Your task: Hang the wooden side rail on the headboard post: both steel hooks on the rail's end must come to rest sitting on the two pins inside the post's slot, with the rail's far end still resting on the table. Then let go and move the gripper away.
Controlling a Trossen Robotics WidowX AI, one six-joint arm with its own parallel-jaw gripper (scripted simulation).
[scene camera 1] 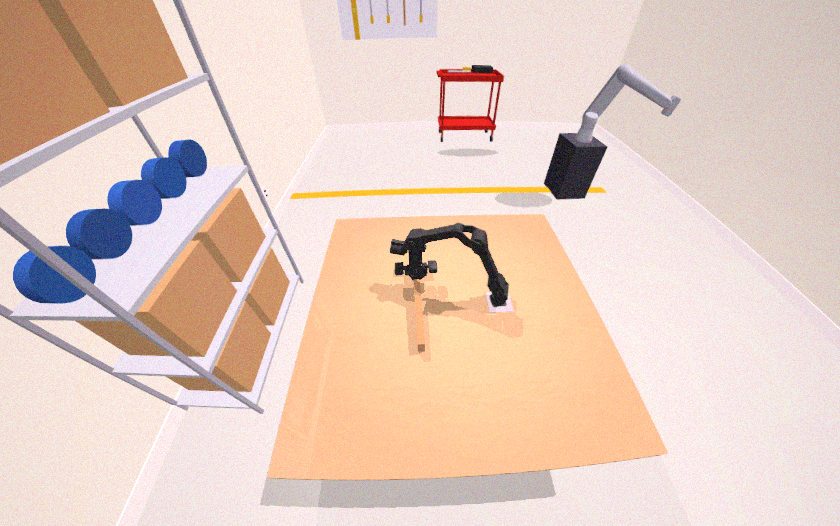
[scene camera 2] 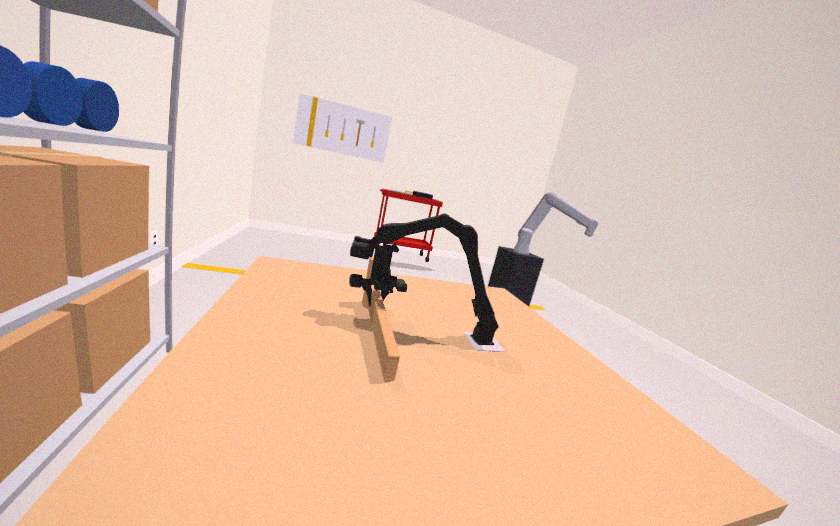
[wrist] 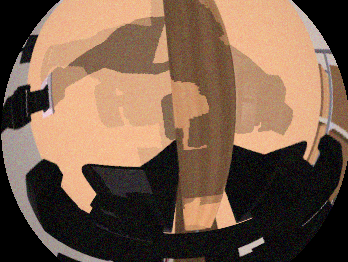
Labels:
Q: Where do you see a wooden side rail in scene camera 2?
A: At 388, 354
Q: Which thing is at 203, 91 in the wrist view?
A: A wooden side rail.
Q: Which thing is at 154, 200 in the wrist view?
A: The gripper.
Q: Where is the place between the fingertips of the gripper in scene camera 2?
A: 374, 306

